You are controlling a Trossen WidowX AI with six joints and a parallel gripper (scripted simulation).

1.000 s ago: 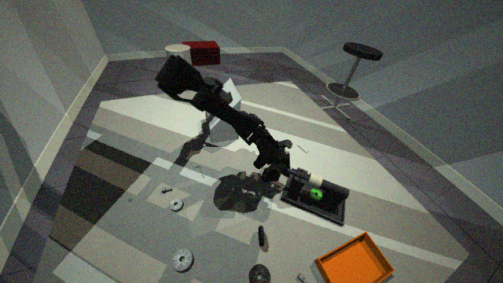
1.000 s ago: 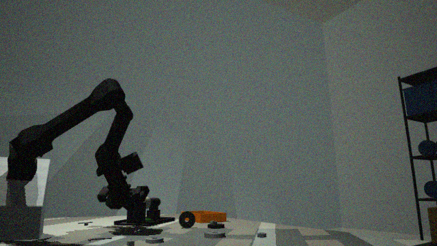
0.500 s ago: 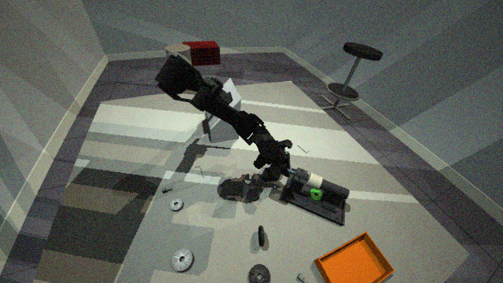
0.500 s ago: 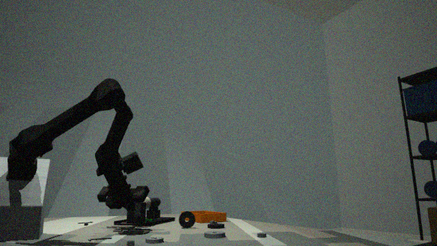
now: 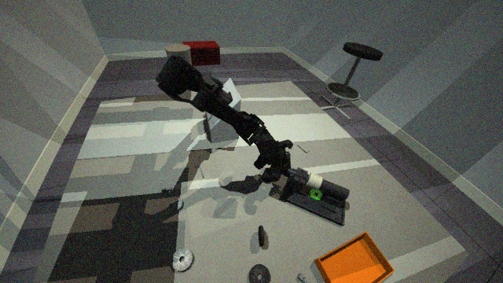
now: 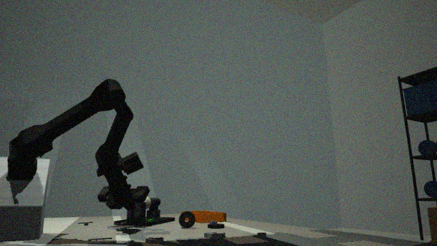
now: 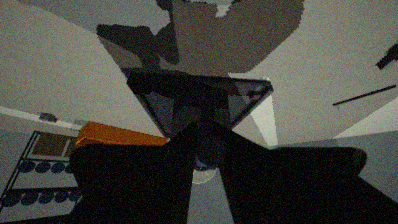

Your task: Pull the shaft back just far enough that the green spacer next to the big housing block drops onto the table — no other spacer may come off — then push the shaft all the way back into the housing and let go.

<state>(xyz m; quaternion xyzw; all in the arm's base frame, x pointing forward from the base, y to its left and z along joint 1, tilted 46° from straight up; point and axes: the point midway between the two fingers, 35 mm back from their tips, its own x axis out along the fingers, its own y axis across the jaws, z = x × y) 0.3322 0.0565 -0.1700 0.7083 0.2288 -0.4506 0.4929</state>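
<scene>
My gripper tip is now 2 cm short of the shaft, 3 cm to the right of it and 2 cm below it. From my gripper tip the other things lie so: green spacer 8 cm ahead, 9 cm to the left, 5 cm below; then orange tray 32 cm ahead, 8 cm to the left, 5 cm below; then white spacer 5 cm ahead, 6 cm to the left, 2 cm above.
</scene>
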